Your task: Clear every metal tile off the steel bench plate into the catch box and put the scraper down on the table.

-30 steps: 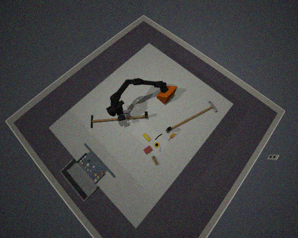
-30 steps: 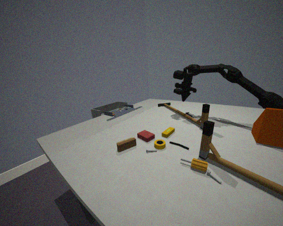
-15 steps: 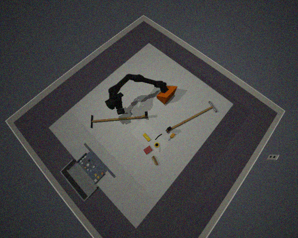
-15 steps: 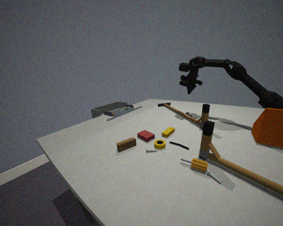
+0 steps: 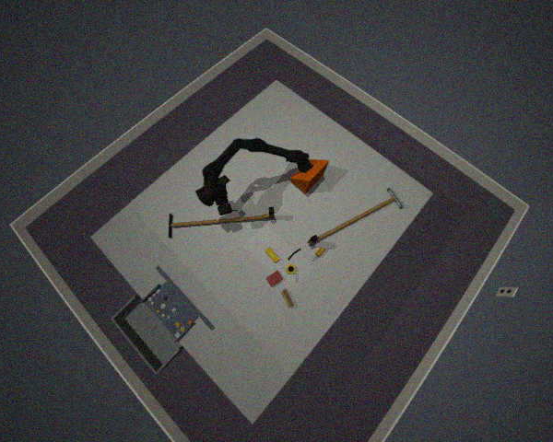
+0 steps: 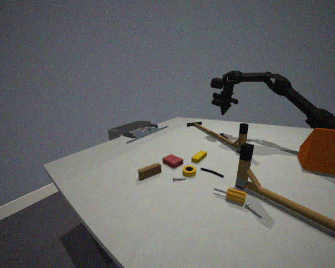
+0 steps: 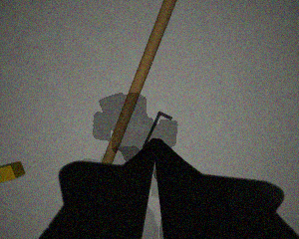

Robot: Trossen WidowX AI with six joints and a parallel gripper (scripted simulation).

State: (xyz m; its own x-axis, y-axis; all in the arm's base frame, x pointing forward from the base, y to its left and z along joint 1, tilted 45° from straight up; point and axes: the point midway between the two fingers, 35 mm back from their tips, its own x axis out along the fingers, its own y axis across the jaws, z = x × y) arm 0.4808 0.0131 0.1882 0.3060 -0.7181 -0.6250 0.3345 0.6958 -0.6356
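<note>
The long scraper lies 5 cm ahead of my gripper tip, 3 cm to the left of it and 8 cm below it. Round my gripper tip: black strip 13 cm behind, 44 cm to the left, 14 cm below; then hex key 1 cm behind, 1 cm to the right, 14 cm below; then yellow block 3 cm behind, 36 cm to the left, 13 cm below.
</note>
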